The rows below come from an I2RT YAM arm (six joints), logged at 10 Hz.
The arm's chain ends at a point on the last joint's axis. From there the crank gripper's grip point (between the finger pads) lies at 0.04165 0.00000 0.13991 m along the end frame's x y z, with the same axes.
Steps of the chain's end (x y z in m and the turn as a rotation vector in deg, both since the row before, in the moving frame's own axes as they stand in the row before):
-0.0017 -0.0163 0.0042 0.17 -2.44 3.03
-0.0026 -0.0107 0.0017 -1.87 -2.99 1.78
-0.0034 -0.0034 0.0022 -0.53 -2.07 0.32
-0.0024 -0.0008 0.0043 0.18 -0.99 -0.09
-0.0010 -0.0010 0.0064 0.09 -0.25 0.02
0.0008 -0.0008 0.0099 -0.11 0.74 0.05
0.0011 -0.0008 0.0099 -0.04 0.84 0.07
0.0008 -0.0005 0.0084 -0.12 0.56 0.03
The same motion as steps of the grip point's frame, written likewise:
-0.0077 -0.0147 0.0058 0.17 -2.44 3.03
-0.0100 -0.0049 0.0036 -1.87 -2.99 1.78
-0.0085 -0.0019 0.0036 -0.53 -2.07 0.32
-0.0048 -0.0013 0.0050 0.18 -0.99 -0.09
-0.0016 -0.0012 0.0066 0.09 -0.25 0.02
0.0026 -0.0005 0.0094 -0.11 0.74 0.05
0.0031 -0.0007 0.0093 -0.04 0.84 0.07
0.0022 -0.0002 0.0080 -0.12 0.56 0.03

